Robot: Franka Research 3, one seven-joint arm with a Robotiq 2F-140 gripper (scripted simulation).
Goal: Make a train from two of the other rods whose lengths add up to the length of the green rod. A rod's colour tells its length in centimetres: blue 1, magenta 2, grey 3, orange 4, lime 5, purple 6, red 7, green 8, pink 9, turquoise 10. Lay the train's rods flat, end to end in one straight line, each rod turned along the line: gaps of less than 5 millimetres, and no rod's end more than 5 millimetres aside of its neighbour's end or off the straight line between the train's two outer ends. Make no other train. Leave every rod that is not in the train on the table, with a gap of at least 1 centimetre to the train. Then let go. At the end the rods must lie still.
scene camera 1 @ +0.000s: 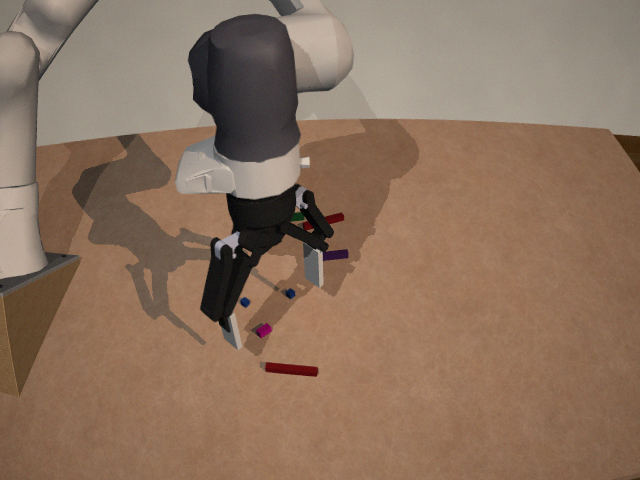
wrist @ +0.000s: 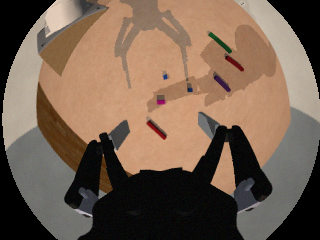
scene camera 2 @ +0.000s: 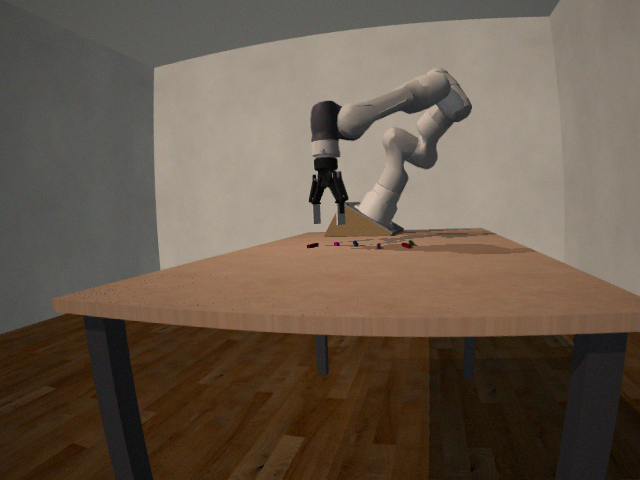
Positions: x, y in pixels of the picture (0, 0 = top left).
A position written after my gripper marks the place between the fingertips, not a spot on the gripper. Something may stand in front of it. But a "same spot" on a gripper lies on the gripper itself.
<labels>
my gripper: scene camera 1; wrist 162, 122; scene camera 2
same spot on my gripper: (scene camera 1: 221, 277) = (scene camera 2: 311, 186)
</labels>
